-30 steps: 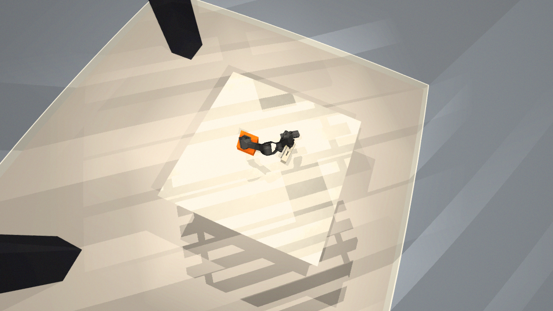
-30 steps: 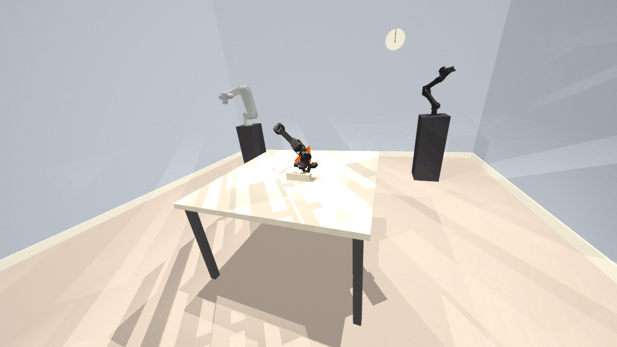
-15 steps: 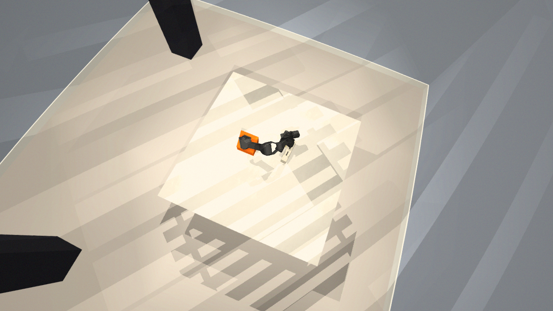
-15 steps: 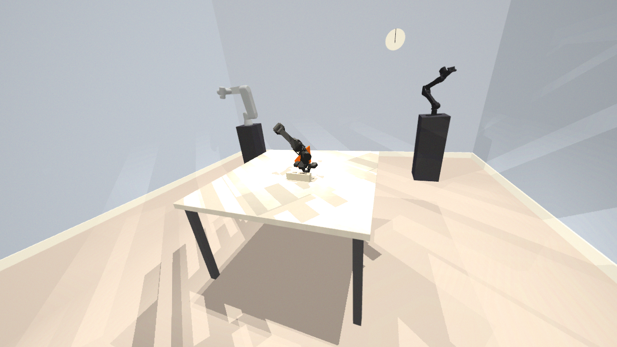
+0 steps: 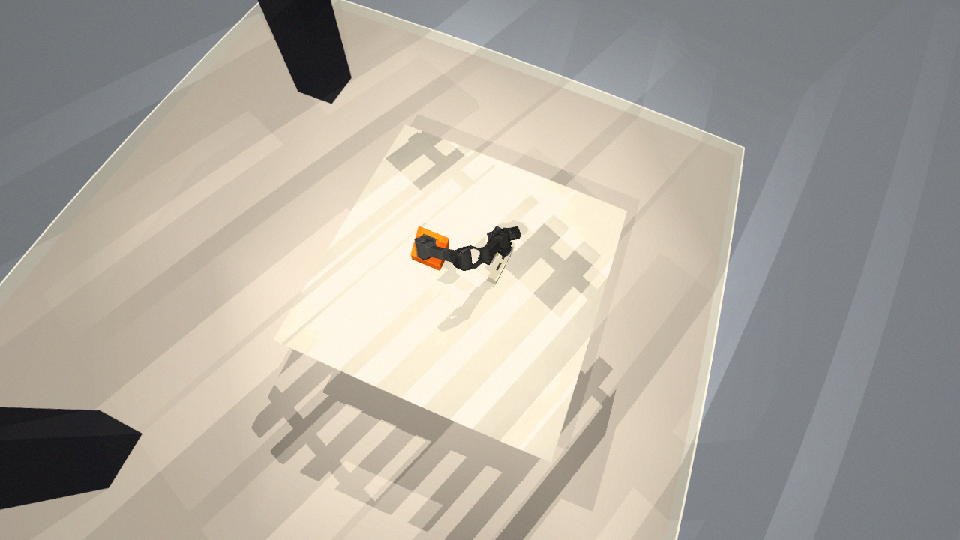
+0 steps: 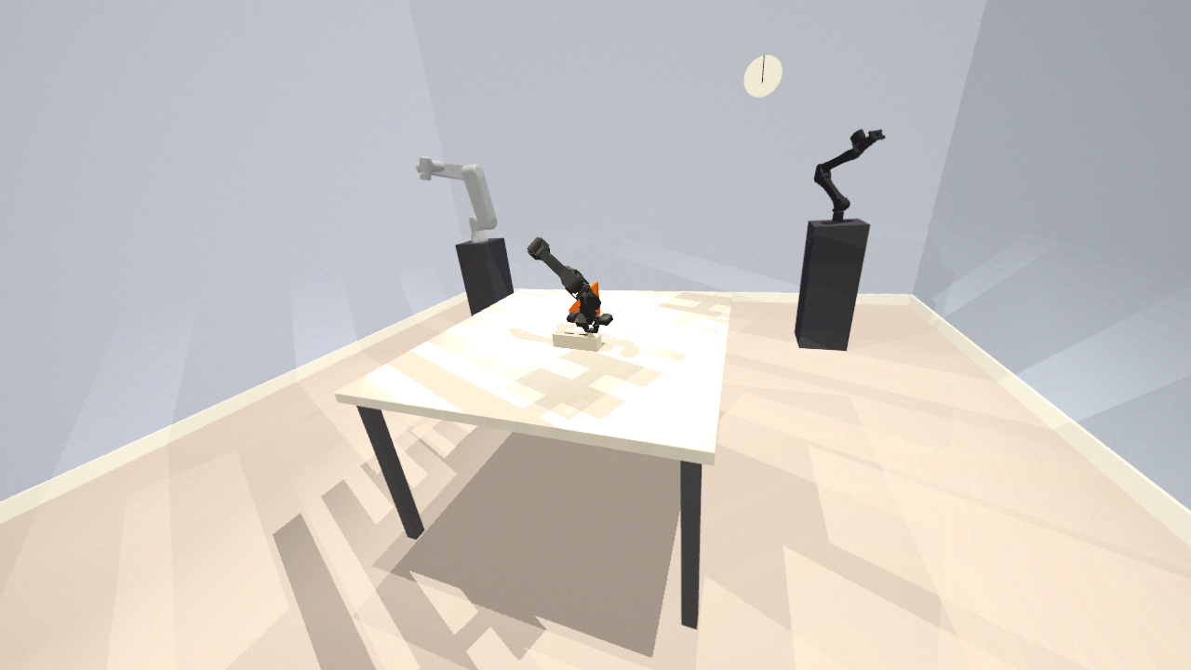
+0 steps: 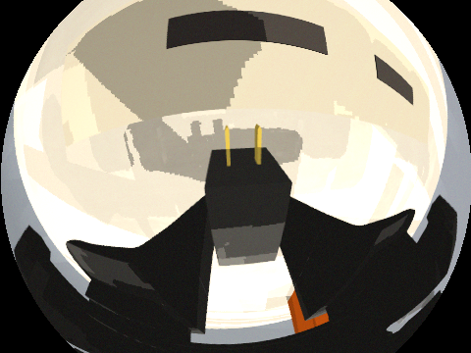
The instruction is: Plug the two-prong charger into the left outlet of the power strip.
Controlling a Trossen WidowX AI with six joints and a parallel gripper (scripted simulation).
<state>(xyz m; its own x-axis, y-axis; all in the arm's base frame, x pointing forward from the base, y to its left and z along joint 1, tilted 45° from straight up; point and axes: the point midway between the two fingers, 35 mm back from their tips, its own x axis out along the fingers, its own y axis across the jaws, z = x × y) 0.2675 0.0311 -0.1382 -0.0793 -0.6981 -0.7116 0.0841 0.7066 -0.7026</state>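
My gripper tip is 20 mm short of the black two-prong charger and 10 mm below it.
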